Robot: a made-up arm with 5 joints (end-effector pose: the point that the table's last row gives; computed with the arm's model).
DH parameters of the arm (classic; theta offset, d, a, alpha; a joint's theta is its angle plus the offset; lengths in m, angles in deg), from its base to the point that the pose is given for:
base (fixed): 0.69 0 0.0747 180
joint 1: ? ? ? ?
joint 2: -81 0 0.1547 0
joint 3: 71.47 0 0.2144 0
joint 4: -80.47 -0.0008 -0.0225 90
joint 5: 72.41 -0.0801 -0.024 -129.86
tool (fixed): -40.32 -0.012 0 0
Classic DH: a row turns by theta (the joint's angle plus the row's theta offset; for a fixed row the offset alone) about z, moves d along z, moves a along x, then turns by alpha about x.
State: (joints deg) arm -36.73 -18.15 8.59 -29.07 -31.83
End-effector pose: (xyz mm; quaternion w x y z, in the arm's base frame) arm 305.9 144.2 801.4 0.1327 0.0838 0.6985 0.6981
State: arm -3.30 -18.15 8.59 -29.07 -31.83
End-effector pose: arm 346.6 -6.9 801.4 0.3279 0.2812 0.6449 0.6305
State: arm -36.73 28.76 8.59 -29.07 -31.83
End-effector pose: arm 381.8 200.8 537.9 0.0811 -0.2680 -0.8494 -0.4474
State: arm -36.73 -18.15 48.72 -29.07 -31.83
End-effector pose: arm 298.4 138.6 599.6 0.0502 -0.2434 -0.8359 -0.4894
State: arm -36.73 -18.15 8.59 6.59 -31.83
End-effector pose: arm 302.5 141.7 752.4 0.0297 -0.2268 -0.8254 -0.5161
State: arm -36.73 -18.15 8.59 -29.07 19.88
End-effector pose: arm 295.3 135.0 818.9 0.4747 0.0871 0.7694 0.4185
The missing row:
joint 1: 0.69 -0.5605 0.0147 90
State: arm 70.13 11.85 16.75 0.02 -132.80
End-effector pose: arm 196.6 -290.7 563.1 0.1665 0.4928 -0.3431 0.7821
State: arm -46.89 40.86 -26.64 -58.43 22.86
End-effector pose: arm 369.8 281.2 685.2 0.4794 0.0198 0.7417 0.4687
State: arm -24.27 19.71 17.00 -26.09 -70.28
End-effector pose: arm 391.3 131.7 539.6 0.2323 -0.4419 -0.6147 -0.6107
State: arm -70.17 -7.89 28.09 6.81 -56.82
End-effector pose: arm 182.6 252.5 604.2 0.3920 -0.1871 -0.8381 -0.3300
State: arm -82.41 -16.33 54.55 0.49 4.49
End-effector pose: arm 130.8 223.1 550.9 0.0766 0.2106 -0.9735 -0.0450
